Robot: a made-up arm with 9 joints. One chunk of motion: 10 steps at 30 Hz.
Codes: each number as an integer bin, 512 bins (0 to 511) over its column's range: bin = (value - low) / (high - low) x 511, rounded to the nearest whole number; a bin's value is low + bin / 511 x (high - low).
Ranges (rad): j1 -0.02..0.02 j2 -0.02..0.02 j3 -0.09..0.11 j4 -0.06..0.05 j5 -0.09..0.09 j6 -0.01..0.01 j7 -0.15..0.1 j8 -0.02..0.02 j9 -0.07..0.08
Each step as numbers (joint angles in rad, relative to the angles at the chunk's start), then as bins.
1 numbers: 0.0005 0.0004 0.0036 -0.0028 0.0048 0.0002 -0.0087 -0.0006 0.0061
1 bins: 262 261 239 266 269 261 289 248 259
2 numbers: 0.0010 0.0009 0.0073 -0.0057 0.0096 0.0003 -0.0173 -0.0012 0.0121
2 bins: 268 267 249 252 283 263 271 240 280
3 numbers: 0.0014 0.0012 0.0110 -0.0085 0.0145 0.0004 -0.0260 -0.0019 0.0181
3 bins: 273 271 258 239 297 266 253 231 300
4 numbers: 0.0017 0.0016 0.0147 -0.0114 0.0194 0.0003 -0.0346 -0.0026 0.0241
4 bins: 277 276 268 226 311 263 236 222 321
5 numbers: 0.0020 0.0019 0.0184 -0.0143 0.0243 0.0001 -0.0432 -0.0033 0.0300
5 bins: 281 280 277 212 324 258 218 213 341
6 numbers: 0.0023 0.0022 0.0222 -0.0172 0.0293 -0.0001 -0.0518 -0.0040 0.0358
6 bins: 285 284 287 199 339 253 201 204 360
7 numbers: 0.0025 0.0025 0.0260 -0.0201 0.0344 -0.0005 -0.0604 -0.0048 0.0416
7 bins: 287 287 296 185 353 243 183 194 380
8 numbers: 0.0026 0.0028 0.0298 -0.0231 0.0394 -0.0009 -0.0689 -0.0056 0.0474
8 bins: 289 291 306 171 367 233 166 184 400
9 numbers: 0.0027 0.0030 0.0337 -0.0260 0.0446 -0.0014 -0.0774 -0.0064 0.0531
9 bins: 290 294 316 158 382 220 148 174 419
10 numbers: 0.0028 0.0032 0.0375 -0.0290 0.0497 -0.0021 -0.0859 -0.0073 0.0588
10 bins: 291 296 326 144 397 202 131 162 439
